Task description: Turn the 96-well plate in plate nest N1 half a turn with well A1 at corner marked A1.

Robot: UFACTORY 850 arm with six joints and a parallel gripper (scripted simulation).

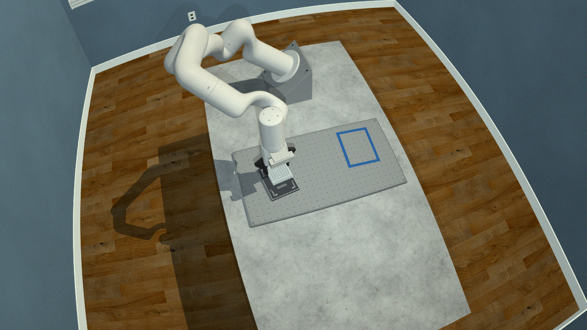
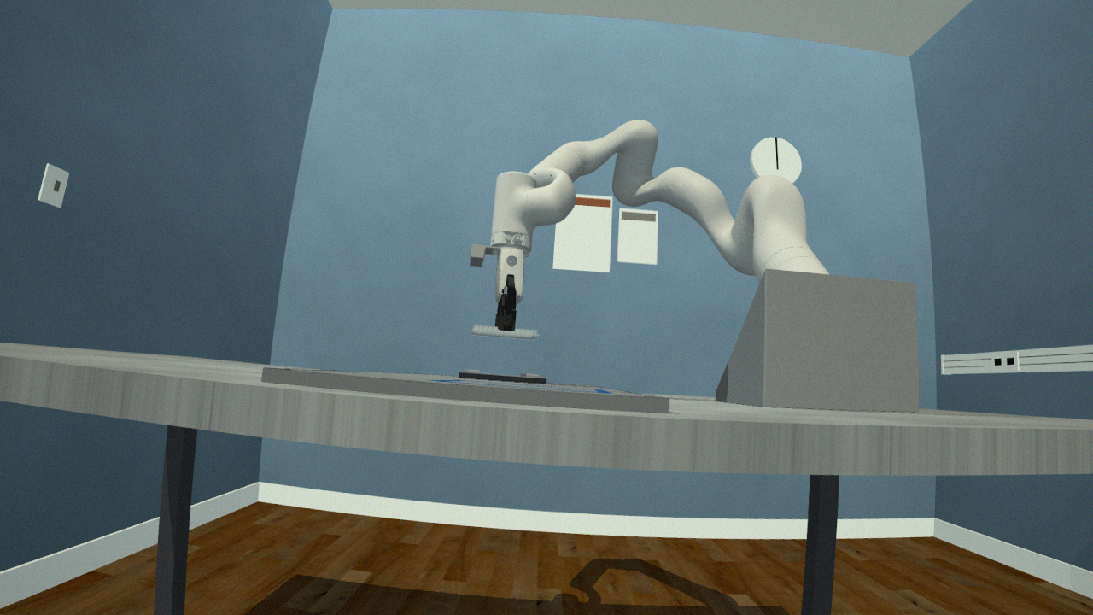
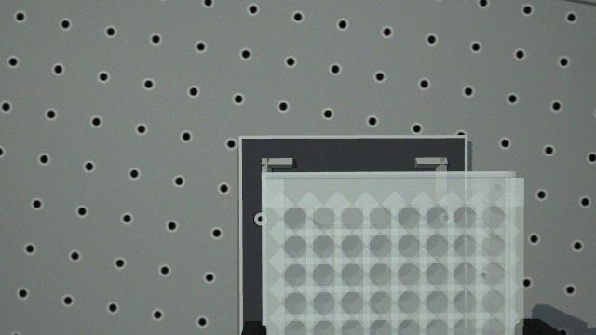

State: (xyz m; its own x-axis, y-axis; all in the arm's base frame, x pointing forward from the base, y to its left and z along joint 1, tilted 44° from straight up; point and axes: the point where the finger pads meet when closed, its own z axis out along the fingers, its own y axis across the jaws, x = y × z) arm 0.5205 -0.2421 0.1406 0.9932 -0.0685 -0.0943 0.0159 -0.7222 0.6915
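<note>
Right now my hand is 100 mm above the dark plate nest. Round my hand: 96-well plate 10 mm below.
</note>
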